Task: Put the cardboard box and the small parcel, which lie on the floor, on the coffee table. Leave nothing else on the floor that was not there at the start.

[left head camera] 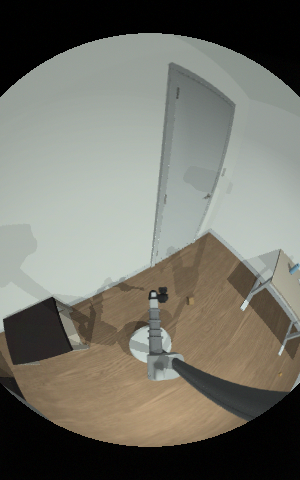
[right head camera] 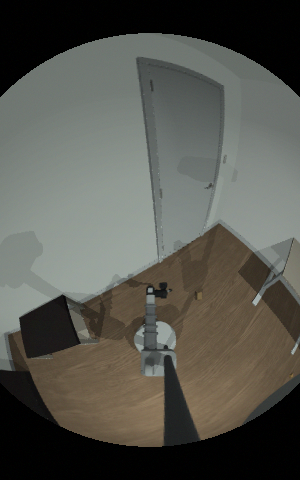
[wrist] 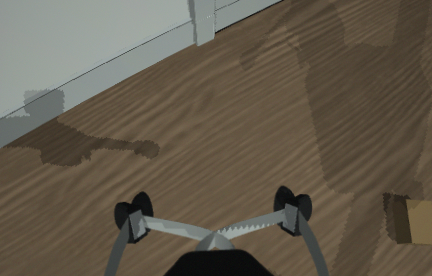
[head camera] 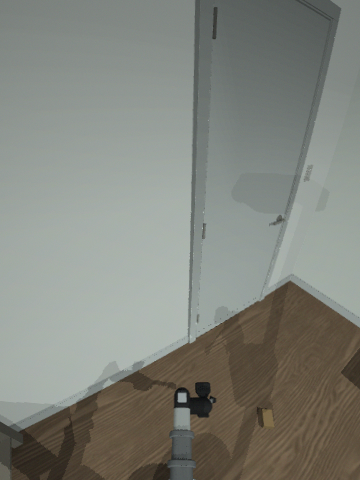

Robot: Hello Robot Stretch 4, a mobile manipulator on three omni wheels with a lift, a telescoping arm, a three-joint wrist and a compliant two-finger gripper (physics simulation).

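Frame: origin at the robot's base, x right, y back, z down, level; centimetres.
Where they show: gripper, fingertip midpoint: [wrist: 213, 205].
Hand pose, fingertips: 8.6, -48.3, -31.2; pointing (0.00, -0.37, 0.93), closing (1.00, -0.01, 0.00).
Observation:
Each offset is from my fingertips to the centre of the thing, as dx, dy, dz. "spot": to the spot under its first point. Level surfaces: height alone.
The small parcel, a tan block @[+43.5, +1.3, +31.4] [head camera: 268, 418] [left head camera: 190, 301] [right head camera: 199, 295] [wrist: 421, 221], lies on the floor right of the wrist; in the wrist view it is cut off by the right edge. My gripper [wrist: 213, 205] is open and empty, above bare floor and left of the parcel. In the head views its fingers are hidden beneath the wrist. The coffee table @[dz -11.1] [left head camera: 40, 332] [right head camera: 50, 327], with a dark top and light legs, stands at the left by the wall; a corner of it @[spot: -103.4, +17.1, +20.2] [head camera: 11, 434] shows in the head view. I cannot make out the cardboard box in these views.
A desk @[dz -38.0] [left head camera: 282, 275] [right head camera: 294, 265] with light legs stands at the right wall. A tiny yellowish thing [left head camera: 280, 374] [right head camera: 292, 375] lies on the floor near it. A closed door [head camera: 250, 150] [left head camera: 192, 165] [right head camera: 187, 150] and the wall are ahead. A dark piece of furniture [right head camera: 22, 400] is at the lower left.

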